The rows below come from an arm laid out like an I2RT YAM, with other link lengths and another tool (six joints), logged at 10 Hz.
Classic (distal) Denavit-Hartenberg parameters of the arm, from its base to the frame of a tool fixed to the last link. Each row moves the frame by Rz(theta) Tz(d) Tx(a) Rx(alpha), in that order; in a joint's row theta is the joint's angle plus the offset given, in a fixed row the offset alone. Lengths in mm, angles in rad.
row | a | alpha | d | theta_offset
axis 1 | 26.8 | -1.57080 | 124.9 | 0.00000
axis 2 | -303.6 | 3.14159 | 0.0 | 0.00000
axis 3 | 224.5 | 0.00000 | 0.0 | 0.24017
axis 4 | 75.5 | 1.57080 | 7.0 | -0.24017
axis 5 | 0.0 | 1.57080 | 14.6 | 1.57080
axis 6 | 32.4 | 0.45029 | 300.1 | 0.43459
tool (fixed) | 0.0 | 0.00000 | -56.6 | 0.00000
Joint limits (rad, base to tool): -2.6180..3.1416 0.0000..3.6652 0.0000..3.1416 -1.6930..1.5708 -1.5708..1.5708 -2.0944..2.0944
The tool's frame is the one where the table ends.
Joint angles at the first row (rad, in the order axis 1, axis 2, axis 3, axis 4, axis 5, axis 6):
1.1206, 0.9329, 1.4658, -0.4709, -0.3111, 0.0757
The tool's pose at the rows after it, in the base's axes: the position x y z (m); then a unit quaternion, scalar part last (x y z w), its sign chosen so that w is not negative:
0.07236, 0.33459, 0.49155, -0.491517, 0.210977, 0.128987, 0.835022
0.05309, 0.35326, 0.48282, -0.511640, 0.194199, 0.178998, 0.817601
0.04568, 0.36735, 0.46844, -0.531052, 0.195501, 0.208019, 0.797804
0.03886, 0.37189, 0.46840, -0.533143, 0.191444, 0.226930, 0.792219
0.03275, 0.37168, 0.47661, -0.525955, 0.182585, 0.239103, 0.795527
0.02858, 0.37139, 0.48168, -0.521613, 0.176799, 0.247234, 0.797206
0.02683, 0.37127, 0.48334, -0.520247, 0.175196, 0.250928, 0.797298
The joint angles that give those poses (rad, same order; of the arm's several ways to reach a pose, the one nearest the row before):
1.0977, 0.9710, 1.4658, -0.4374, -0.4534, 0.0910
1.0962, 1.0241, 1.4658, -0.4095, -0.5674, 0.1074
1.0935, 1.0725, 1.4658, -0.4053, -0.6308, 0.1204
1.0924, 1.0885, 1.4658, -0.3866, -0.6697, 0.1364
1.0920, 1.0870, 1.4658, -0.3580, -0.6945, 0.1516
1.0920, 1.0863, 1.4658, -0.3397, -0.7109, 0.1619
1.0919, 1.0863, 1.4658, -0.3332, -0.7178, 0.1673

